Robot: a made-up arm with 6 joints. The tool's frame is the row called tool.
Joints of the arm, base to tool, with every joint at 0 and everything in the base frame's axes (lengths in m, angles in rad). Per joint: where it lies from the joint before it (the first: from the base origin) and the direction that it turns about. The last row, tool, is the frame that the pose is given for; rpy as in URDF.
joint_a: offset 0 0 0.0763 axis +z
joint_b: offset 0 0 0 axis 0.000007 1 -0.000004
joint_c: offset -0.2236 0 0.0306 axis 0.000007 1 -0.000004
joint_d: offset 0.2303 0 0.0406 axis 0.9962 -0.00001 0.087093
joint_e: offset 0 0 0 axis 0.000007 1 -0.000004
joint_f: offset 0.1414 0 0.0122 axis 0.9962 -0.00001 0.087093
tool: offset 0 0 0 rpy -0.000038 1.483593 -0.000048
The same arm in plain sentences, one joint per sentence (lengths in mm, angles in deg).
The arm has six revolute joints in a row. What follows holds with every joint at zero, and every direction is one of the base frame's. The first joint is mounted 76.3 mm along +z from the base frame's origin and turns about +z. The second joint is mounted at the same point as the first joint and turns about +y. The third joint is mounted 223.6 mm along -x and 30.6 mm along +z from the second joint and turns about +y. The fourth joint is mounted 230.3 mm along +x and 40.6 mm along +z from the third joint and turns about the direction (0.9962, 0, 0.0871). The fifth joint is mounted at the same point as the fourth joint and turns about +y. The sixth joint is mounted 141.4 mm along +x and 12.2 mm along +z from the fifth joint and turns about the direction (0.9962, 0, 0.0871). The tool frame, which is the frame that the pose is given for, is mounted at the same point as the sixth joint; its axes are the base frame's turned by roll 0, pitch 85 and yaw 0 deg (as in URDF: about the fixed x, then y, then z).
